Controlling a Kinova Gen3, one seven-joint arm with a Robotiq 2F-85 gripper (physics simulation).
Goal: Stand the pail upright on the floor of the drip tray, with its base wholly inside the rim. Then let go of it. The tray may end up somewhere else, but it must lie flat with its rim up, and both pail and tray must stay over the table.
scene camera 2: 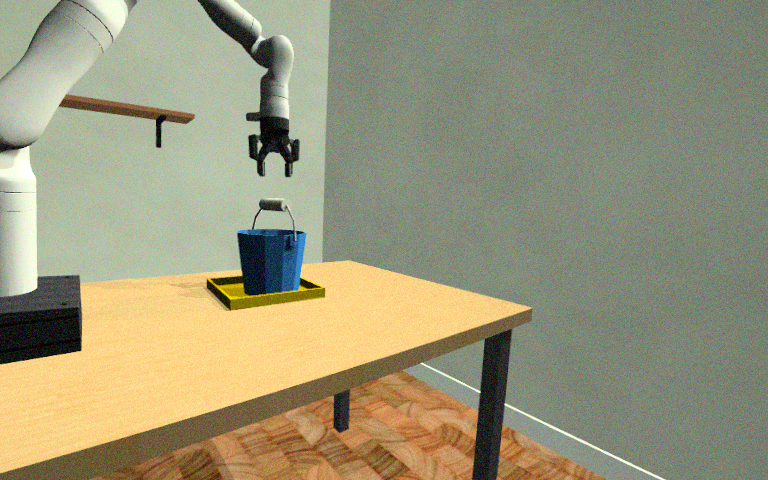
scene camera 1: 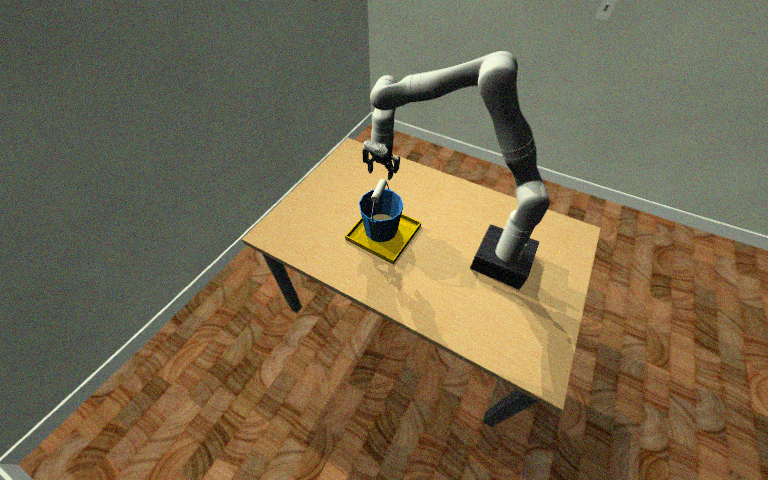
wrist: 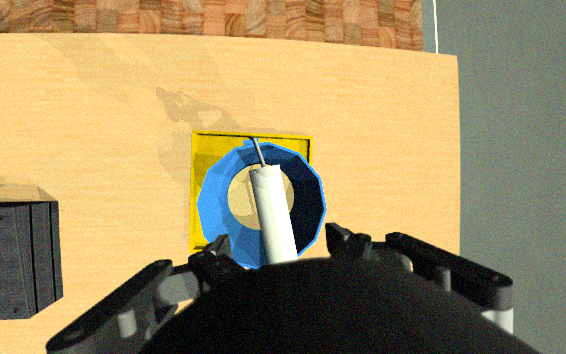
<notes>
In view: my gripper [scene camera 2: 275, 176], a yellow drip tray [scene camera 2: 229, 290] and a blue pail [scene camera 2: 271, 261].
The yellow drip tray also shows in scene camera 1 [scene camera 1: 389, 251] and in the wrist view [wrist: 208, 147]. The blue pail also shows in scene camera 1 [scene camera 1: 387, 212]. My gripper is seen too in the wrist view [wrist: 278, 241].
</notes>
